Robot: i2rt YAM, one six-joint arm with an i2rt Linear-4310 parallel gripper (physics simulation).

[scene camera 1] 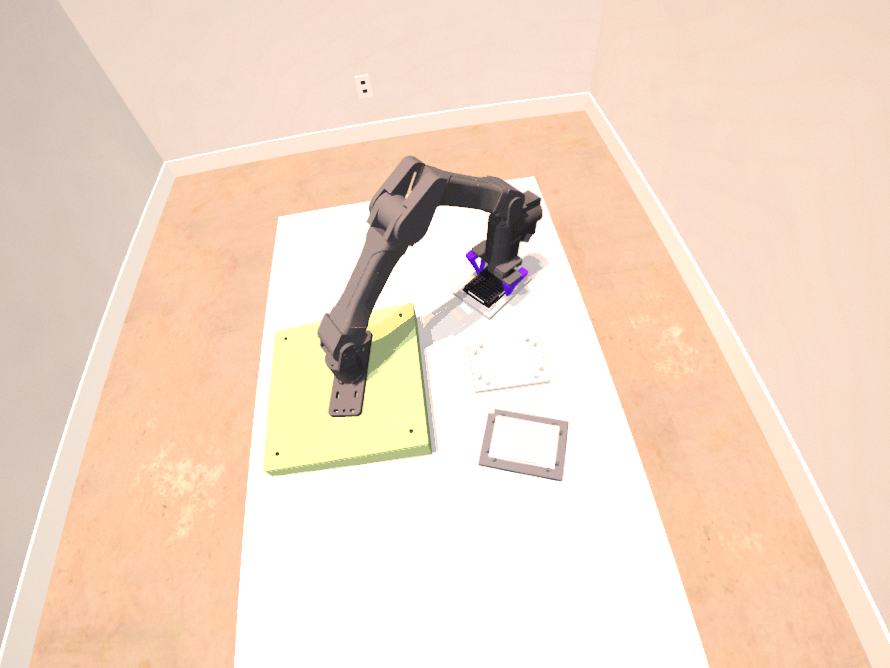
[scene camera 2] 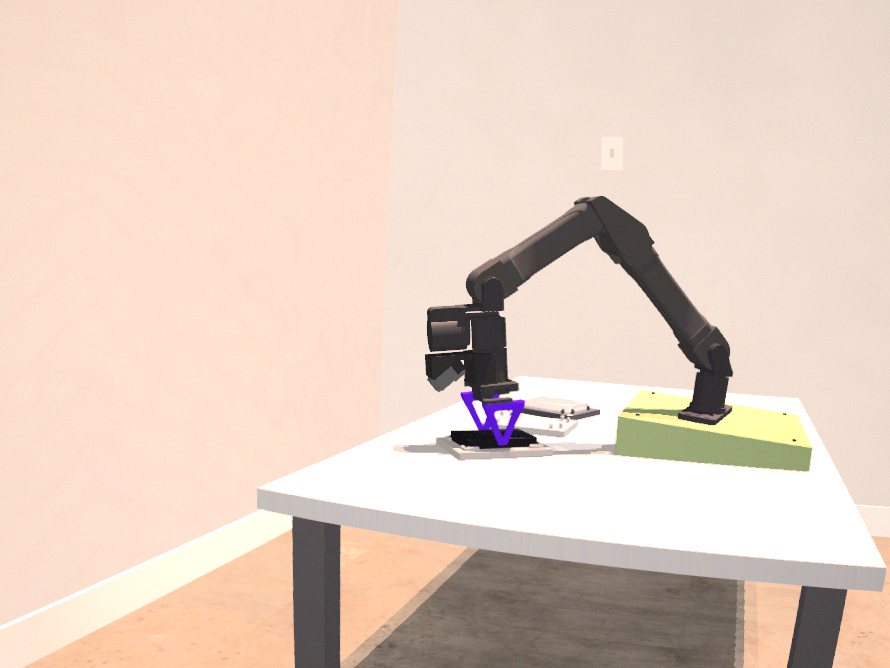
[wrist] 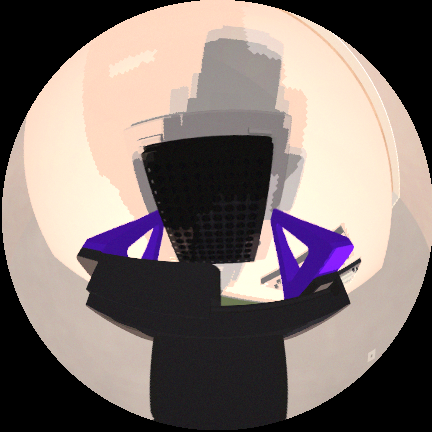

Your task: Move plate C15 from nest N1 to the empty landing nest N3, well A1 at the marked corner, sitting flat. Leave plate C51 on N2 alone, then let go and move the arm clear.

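Note:
Plate C15 is a black well plate. It lies flat on the white nest N1 at the far right of the table. My gripper is open and lowered over the plate, with one purple finger on each side of it. The flat white nest with small pins lies bare in front of N1. A grey-framed plate with a white middle sits nearer the camera in scene camera 1.
The arm stands on a green base block at the left of the white table. The arm's elbow arches high over the table's middle. Walls stand behind and to the sides.

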